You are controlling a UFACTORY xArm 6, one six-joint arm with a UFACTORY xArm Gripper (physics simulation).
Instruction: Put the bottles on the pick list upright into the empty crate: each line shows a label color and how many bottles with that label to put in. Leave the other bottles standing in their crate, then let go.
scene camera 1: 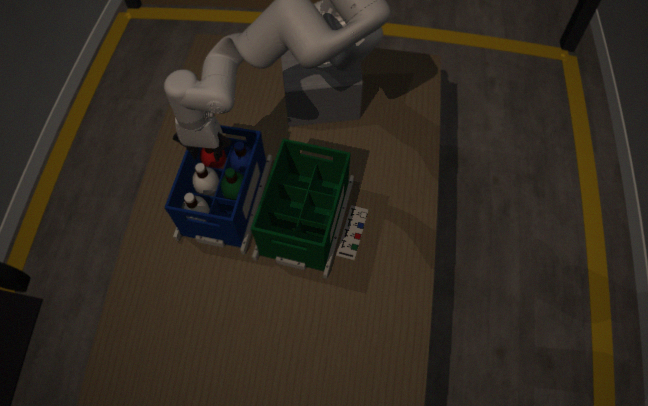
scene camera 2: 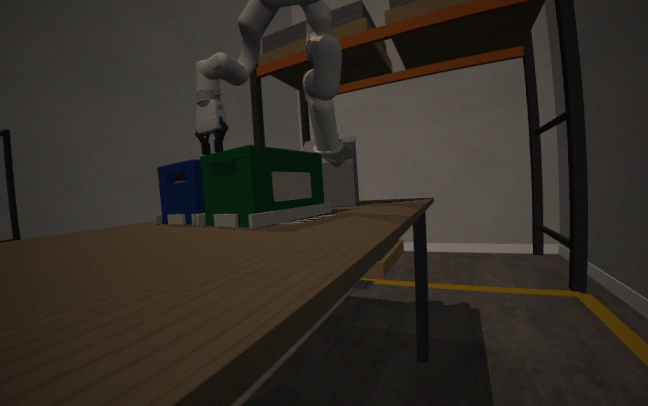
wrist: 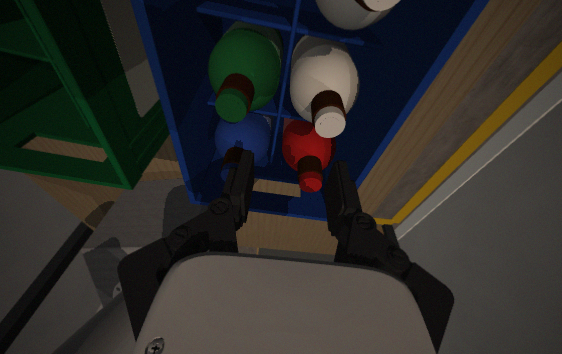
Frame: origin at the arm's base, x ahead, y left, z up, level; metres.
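Seen in the pictures: gripper, fingertip midpoint: [scene camera 1: 207,155] [scene camera 2: 212,153] [wrist: 291,169]; arm's base, origin of the base link: [scene camera 2: 328,148].
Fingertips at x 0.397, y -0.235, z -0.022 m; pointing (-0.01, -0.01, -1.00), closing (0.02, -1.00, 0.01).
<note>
Pixels of each thing's middle, then the offset from my fingertips to it.
- blue crate, body centre: [wrist: 285,76] [scene camera 1: 219,184] [scene camera 2: 215,191] dy +0.011, dx +0.011, dz -0.127 m
- red bottle, body centre: [wrist: 308,143] [scene camera 1: 212,156] dy -0.032, dx -0.075, dz -0.129 m
- blue bottle, body centre: [wrist: 243,135] [scene camera 1: 243,160] dy +0.059, dx -0.076, dz -0.129 m
- green bottle, body centre: [wrist: 246,71] [scene camera 1: 234,186] dy +0.054, dx +0.010, dz -0.129 m
- second white bottle, body centre: [scene camera 1: 195,210] dy -0.036, dx +0.099, dz -0.129 m
- pick list, body centre: [scene camera 2: 309,219] [scene camera 1: 352,232] dy +0.391, dx +0.060, dz -0.214 m
The blue crate [scene camera 1: 210,230] [scene camera 2: 177,200] [wrist: 165,105] holds upright bottles: a red bottle [scene camera 1: 213,158] [wrist: 307,142] and a blue bottle [scene camera 1: 239,157] [wrist: 243,135] in the row nearest the robot base, a white bottle [scene camera 1: 205,181] [wrist: 325,75] and a green bottle [scene camera 1: 231,186] [wrist: 245,65] in the middle, and a second white bottle [scene camera 1: 196,205] [wrist: 350,12] at the far end. The green crate [scene camera 1: 290,252] [scene camera 2: 227,192] [wrist: 115,165] shows empty compartments. My gripper [scene camera 2: 212,151] [wrist: 291,169] is partly open, pointing down above the red bottle, with nothing between its fingers; the left finger overlaps the blue bottle's neck in the wrist view.
The pick list [scene camera 1: 353,232] lies beside the green crate, with white, blue, red and green marks; its counts are too small to read. Pale rails [scene camera 1: 209,241] edge both crates. The crates stand close together. An orange-beamed rack [scene camera 2: 430,64] stands behind the table.
</note>
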